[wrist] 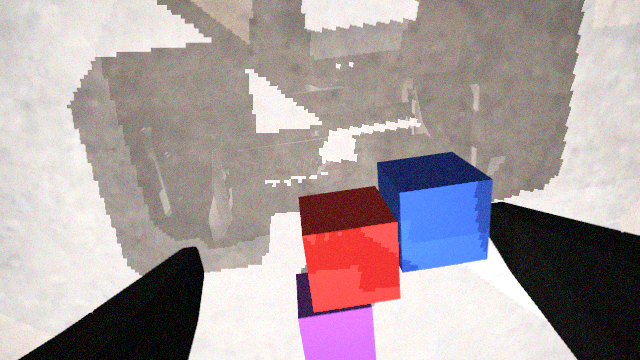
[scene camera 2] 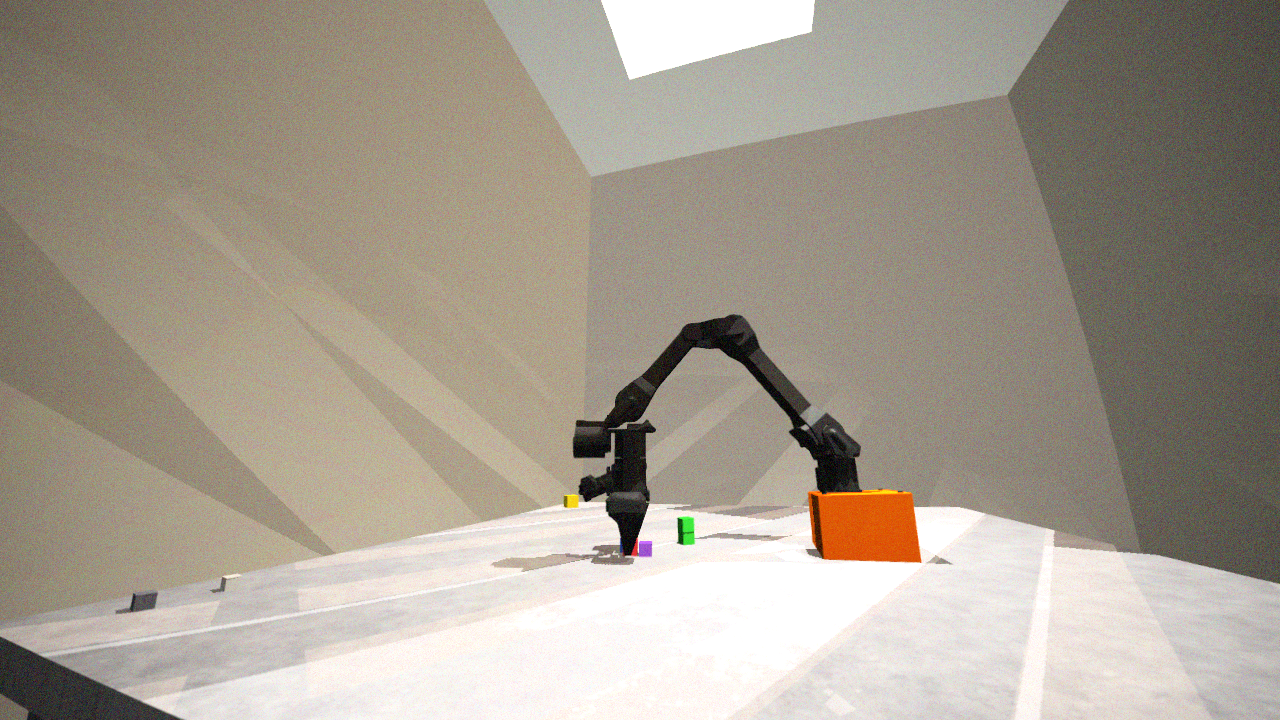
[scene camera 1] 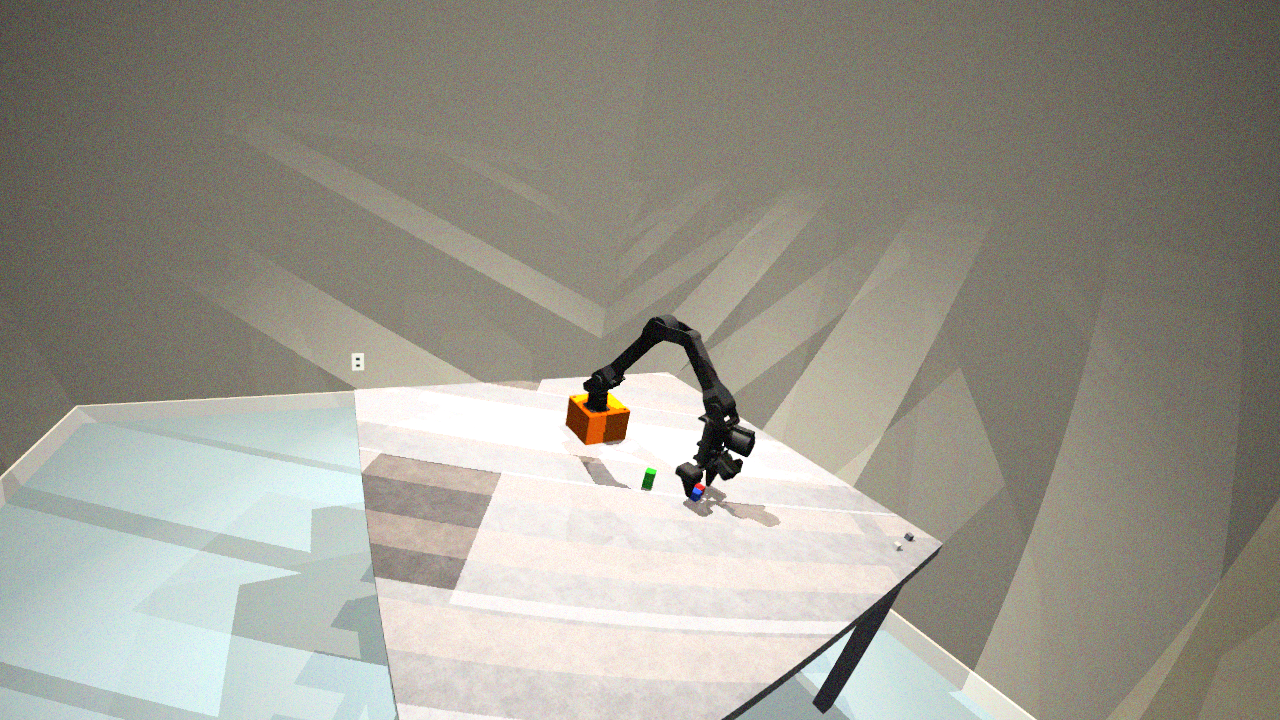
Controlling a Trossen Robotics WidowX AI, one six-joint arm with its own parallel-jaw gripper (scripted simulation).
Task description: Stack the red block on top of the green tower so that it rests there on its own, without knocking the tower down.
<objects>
gripper: wrist 346,238; scene camera 2 630,549; scene camera 1 697,491
</objects>
